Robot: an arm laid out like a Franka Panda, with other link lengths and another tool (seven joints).
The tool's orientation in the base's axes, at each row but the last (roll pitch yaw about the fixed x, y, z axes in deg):
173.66, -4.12, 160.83
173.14, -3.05, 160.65
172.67, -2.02, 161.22
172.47, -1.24, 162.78
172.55, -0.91, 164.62
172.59, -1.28, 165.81
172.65, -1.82, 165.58
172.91, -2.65, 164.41
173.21, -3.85, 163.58
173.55, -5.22, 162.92
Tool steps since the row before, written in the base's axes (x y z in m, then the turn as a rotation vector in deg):
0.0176, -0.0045, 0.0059, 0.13, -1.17, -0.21
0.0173, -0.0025, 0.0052, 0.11, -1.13, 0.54
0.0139, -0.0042, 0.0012, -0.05, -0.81, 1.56
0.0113, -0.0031, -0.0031, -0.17, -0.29, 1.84
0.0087, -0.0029, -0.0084, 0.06, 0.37, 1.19
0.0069, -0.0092, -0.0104, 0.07, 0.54, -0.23
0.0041, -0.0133, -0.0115, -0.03, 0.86, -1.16
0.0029, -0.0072, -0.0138, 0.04, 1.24, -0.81
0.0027, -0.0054, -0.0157, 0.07, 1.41, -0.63
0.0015, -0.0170, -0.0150, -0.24, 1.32, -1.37
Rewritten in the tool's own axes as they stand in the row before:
-0.0176, 0.0023, -0.0070, -0.52, -1.08, 0.05
-0.0169, 0.0041, -0.0057, -0.45, -0.95, -0.68
-0.0145, 0.0007, -0.0016, -0.16, -0.58, -1.65
-0.0118, 0.0000, 0.0029, 0.12, -0.08, -1.86
-0.0093, -0.0016, 0.0081, 0.06, 0.52, -1.13
-0.0092, -0.0085, 0.0092, 0.06, 0.51, 0.30
-0.0076, -0.0132, 0.0097, 0.21, 0.67, 1.26
-0.0054, -0.0078, 0.0127, 0.26, 1.09, 0.97
-0.0052, -0.0062, 0.0148, 0.29, 1.29, 0.81
-0.0078, -0.0173, 0.0125, 0.49, 1.02, 1.55

